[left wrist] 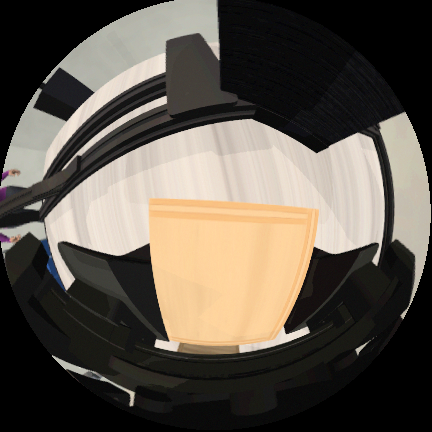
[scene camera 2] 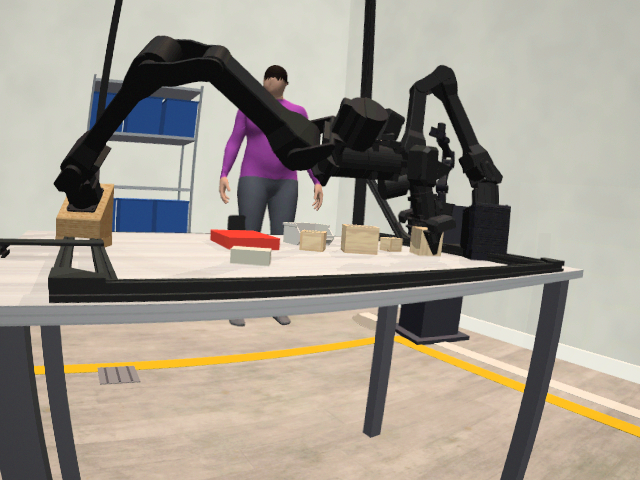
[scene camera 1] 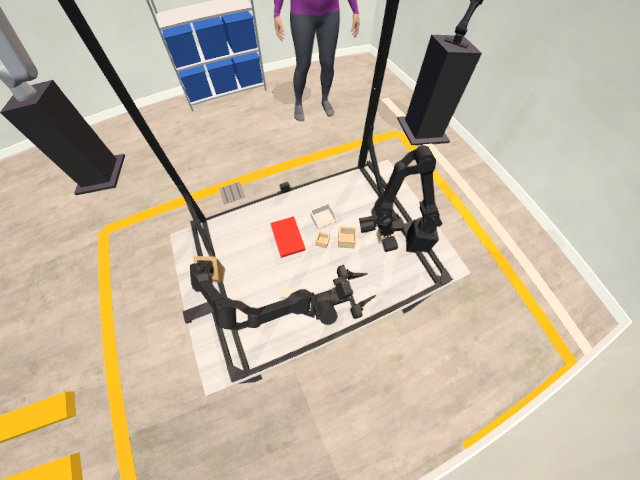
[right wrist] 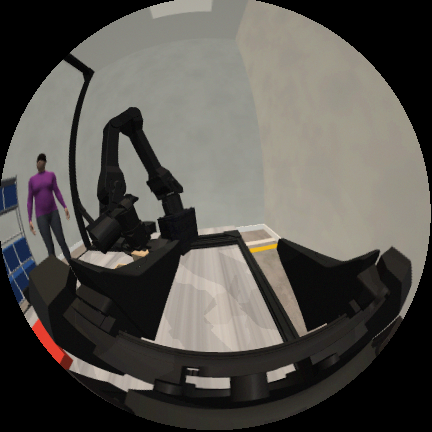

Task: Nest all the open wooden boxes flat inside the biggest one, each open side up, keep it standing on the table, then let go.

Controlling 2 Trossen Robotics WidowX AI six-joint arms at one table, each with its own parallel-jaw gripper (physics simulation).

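Pixels of known places: left gripper, fingertip midpoint: (scene camera 2: 429,252) (scene camera 1: 386,237); right gripper, fingertip midpoint: (scene camera 1: 371,284) (right wrist: 230,245); left arm's base, link origin: (scene camera 2: 486,207) (scene camera 1: 426,229) (right wrist: 175,212); right arm's base, link origin: (scene camera 2: 85,200) (scene camera 1: 205,267).
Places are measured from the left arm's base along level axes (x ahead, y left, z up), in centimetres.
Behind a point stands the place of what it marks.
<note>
My left gripper (scene camera 1: 386,237) @[x 14.4, y -0.9, z -12.5 cm] (scene camera 2: 429,239) (left wrist: 225,228) @[x 14.4, y -0.9, z -12.5 cm] is shut on a wooden box (scene camera 2: 417,241) @[x 18.4, y 1.3, z -9.8 cm] (left wrist: 232,280) at table level, a finger on each side. A flat closed face of it fills the left wrist view; its opening does not show. A tiny wooden box (scene camera 2: 391,244) @[x 24.3, y -1.5, z -11.2 cm] stands beside it. A larger wooden box (scene camera 1: 347,244) @[x 32.3, y 7.2, z -9.5 cm] (scene camera 2: 359,239) @[x 33.2, y 7.3, z -9.9 cm] stands open side up, with a smaller open wooden box (scene camera 1: 323,244) @[x 42.7, y 8.6, z -9.9 cm] (scene camera 2: 312,241) @[x 43.6, y 8.5, z -10.9 cm] at its left. My right gripper (scene camera 1: 371,285) @[x 23.0, y 29.5, z 5.5 cm] (right wrist: 230,245) @[x 23.0, y 29.5, z 5.5 cm] is open and empty, above the near part of the table.
A red slab (scene camera 1: 287,236) @[x 59.4, y 6.7, z -10.6 cm] (scene camera 2: 242,239) @[x 58.0, y 15.1, z -10.9 cm] and a whitish open tray (scene camera 1: 323,217) @[x 44.9, y -6.9, z -12.3 cm] (scene camera 2: 293,233) @[x 48.5, y -3.0, z -10.4 cm] are left of and behind the boxes. A pale block (scene camera 2: 250,255) @[x 53.2, y 34.3, z -11.5 cm] lies in front. A slanted wooden block (scene camera 1: 218,269) @[x 83.7, y 28.6, z -5.9 cm] (scene camera 2: 85,226) @[x 86.2, y 32.8, z -8.9 cm] is by the right arm's base. A black frame rail (scene camera 2: 289,285) @[x 45.4, y 55.2, z -11.7 cm] runs along the near edge.
</note>
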